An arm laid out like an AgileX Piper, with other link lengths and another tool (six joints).
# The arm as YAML. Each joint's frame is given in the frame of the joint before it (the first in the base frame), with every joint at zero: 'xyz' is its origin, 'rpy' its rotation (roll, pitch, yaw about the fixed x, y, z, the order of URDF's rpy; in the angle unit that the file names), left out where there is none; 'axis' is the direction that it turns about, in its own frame. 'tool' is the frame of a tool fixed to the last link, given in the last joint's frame.
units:
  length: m
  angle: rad
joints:
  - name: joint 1
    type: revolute
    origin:
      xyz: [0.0, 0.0, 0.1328]
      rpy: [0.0, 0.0, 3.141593]
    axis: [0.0, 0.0, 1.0]
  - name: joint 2
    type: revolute
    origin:
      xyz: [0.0, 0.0, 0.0]
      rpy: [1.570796, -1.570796, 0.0]
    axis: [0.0, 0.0, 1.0]
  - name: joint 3
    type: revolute
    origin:
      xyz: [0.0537, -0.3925, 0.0]
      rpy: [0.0, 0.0, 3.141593]
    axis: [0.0, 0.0, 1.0]
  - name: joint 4
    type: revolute
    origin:
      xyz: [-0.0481, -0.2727, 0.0]
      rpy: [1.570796, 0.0, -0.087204]
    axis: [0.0, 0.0, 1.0]
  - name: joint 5
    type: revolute
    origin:
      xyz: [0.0, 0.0, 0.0]
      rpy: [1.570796, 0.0, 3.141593]
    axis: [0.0, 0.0, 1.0]
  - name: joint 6
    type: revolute
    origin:
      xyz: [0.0, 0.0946, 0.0]
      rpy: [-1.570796, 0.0, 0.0]
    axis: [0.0, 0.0, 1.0]
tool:
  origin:
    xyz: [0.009, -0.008, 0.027]
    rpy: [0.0, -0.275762, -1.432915]
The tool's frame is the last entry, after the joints.
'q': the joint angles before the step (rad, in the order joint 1, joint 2, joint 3, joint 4, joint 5, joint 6). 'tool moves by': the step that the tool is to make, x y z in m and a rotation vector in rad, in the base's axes. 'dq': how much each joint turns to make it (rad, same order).
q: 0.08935, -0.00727, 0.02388, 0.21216, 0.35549, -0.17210
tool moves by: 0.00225, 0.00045, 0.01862, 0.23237, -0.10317, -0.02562
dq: -0.00001, -0.00001, -0.00002, 0.22020, -0.12990, -0.00002
